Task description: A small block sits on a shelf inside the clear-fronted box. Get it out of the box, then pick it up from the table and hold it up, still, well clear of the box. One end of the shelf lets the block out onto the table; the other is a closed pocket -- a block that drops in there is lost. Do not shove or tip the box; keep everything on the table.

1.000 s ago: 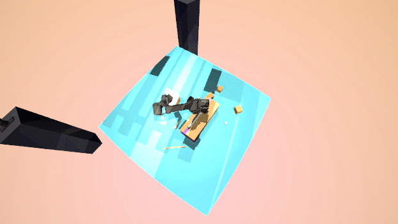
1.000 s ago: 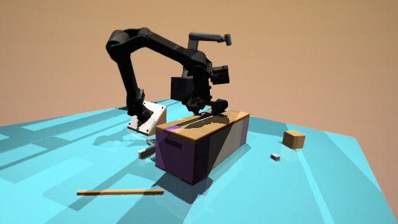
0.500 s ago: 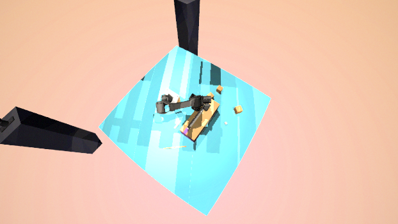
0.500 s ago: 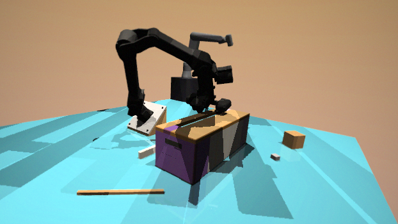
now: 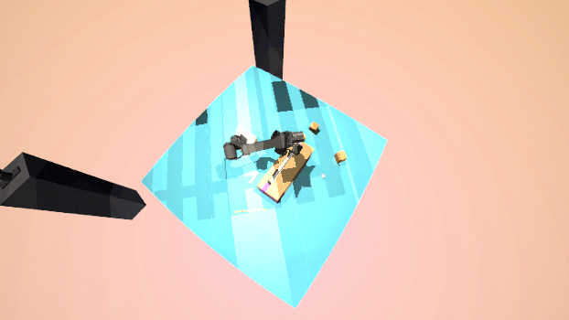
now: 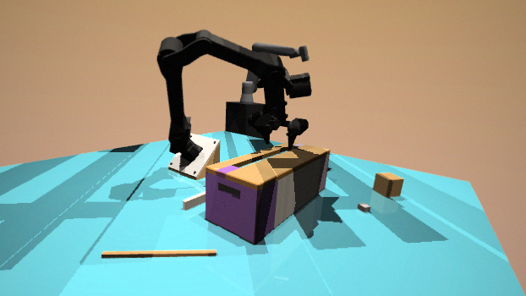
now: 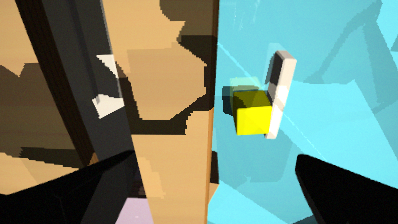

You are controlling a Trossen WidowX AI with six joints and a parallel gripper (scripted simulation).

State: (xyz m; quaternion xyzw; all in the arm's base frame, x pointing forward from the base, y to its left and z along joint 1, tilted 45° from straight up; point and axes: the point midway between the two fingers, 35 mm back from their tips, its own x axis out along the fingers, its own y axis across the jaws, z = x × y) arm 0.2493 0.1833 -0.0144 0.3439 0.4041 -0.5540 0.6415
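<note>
Right now the yellow block is 11 cm below my gripper tip, 5 cm behind it and 4 cm to the left of it. From my gripper tip the other things lie so: box (12 cm to the right, 6 cm below, 5 cm ahead); then grey piece (28 cm ahead, 11 cm below, 3 cm to the left); then thin wooden stick (44 cm to the right, 12 cm below, 8 cm ahead).
</note>
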